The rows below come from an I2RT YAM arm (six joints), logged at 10 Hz.
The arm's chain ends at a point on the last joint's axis. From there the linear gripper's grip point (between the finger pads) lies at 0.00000 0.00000 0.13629 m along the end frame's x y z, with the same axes.
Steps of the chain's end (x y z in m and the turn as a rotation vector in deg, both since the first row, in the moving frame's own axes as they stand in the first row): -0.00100, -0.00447, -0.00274, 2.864, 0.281, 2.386; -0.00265, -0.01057, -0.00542, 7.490, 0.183, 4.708; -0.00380, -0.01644, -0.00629, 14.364, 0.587, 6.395; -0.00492, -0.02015, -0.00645, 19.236, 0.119, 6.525; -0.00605, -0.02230, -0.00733, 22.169, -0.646, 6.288
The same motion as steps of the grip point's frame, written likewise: -0.00019, -0.01126, -0.00291, 2.864, 0.281, 2.386; -0.00149, -0.02830, -0.00658, 7.490, 0.183, 4.708; -0.00053, -0.05010, -0.01055, 14.364, 0.587, 6.395; -0.00206, -0.06494, -0.01405, 19.236, 0.119, 6.525; -0.00469, -0.07371, -0.01740, 22.169, -0.646, 6.288
